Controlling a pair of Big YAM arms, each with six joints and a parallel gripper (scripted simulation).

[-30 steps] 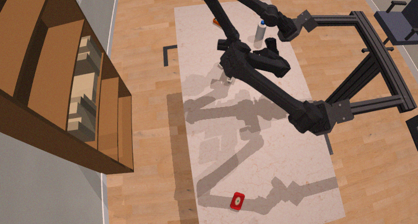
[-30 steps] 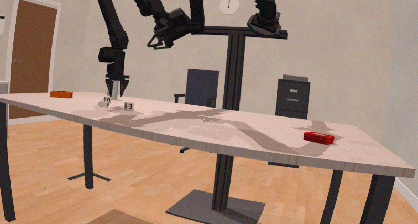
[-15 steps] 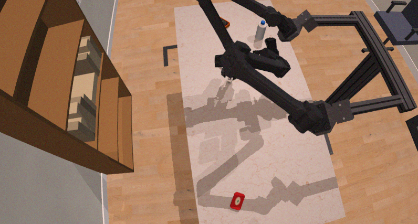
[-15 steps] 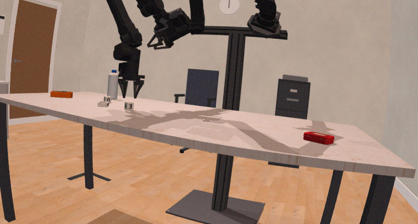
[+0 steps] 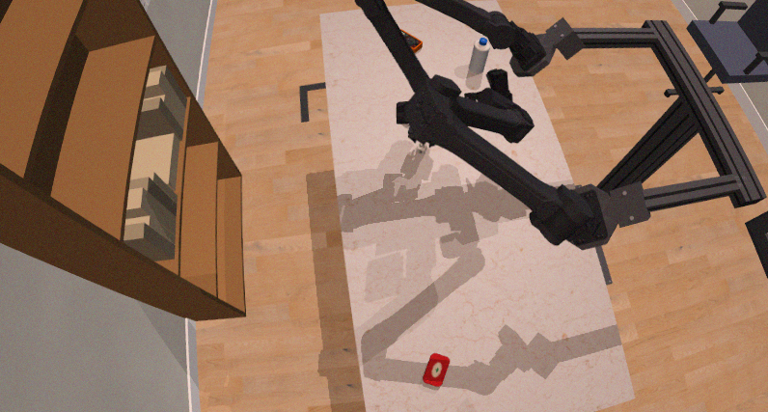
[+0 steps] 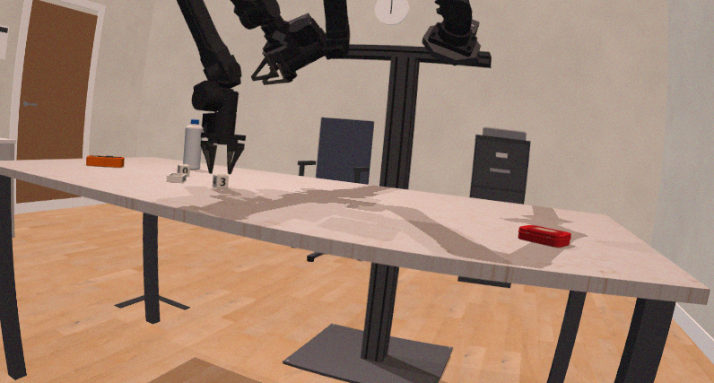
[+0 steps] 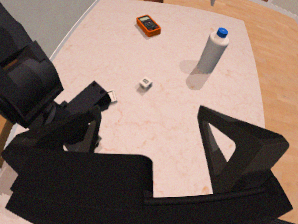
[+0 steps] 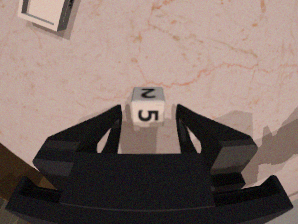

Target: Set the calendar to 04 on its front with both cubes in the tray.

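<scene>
The white cube lies 1 cm to the left of my right hand and 3 cm below it. The rest, counted from my right hand: red tin 7 cm ahead, 76 cm to the left, 2 cm below; then white calendar tray 2 cm ahead, 14 cm to the right, 3 cm below; then white bottle 29 cm behind, 37 cm to the right, 4 cm above.
</scene>
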